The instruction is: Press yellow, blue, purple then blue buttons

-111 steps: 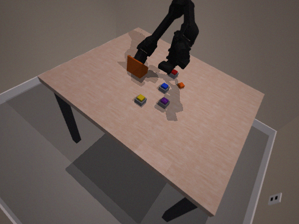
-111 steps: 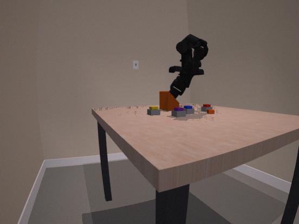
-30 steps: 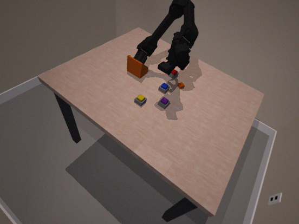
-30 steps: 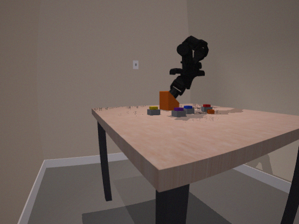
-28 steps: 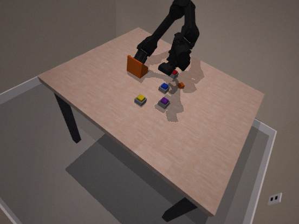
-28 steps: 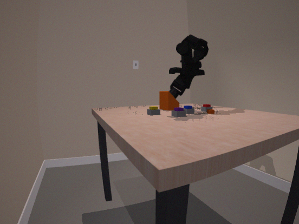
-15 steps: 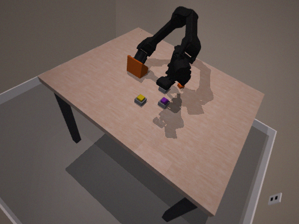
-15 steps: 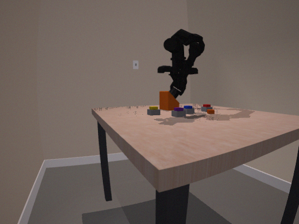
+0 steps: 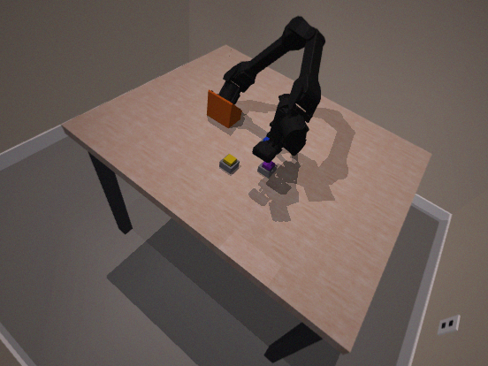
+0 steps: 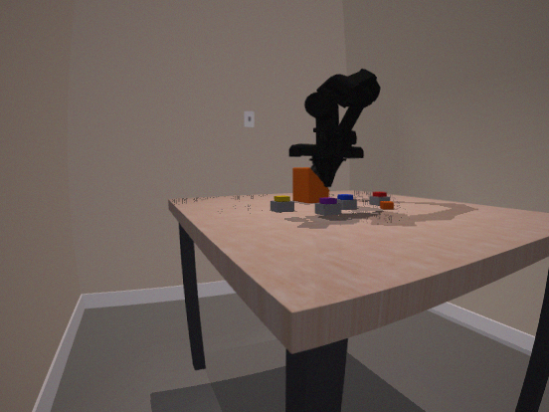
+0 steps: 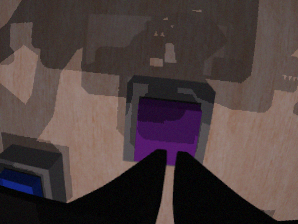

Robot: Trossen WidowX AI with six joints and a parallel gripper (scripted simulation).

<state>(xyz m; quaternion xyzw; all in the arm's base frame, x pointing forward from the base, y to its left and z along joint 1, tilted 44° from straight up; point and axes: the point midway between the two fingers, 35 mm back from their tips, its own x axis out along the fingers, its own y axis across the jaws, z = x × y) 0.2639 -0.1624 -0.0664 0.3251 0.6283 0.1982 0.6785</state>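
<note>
The purple button is 3 cm below my gripper tip. The rest, counted from my gripper tip: yellow button 12 cm behind, 6 cm to the right, 3 cm below; blue button 5 cm behind, 11 cm to the left, 3 cm below; small orange block 3 cm ahead, 20 cm to the left, 6 cm below.
</note>
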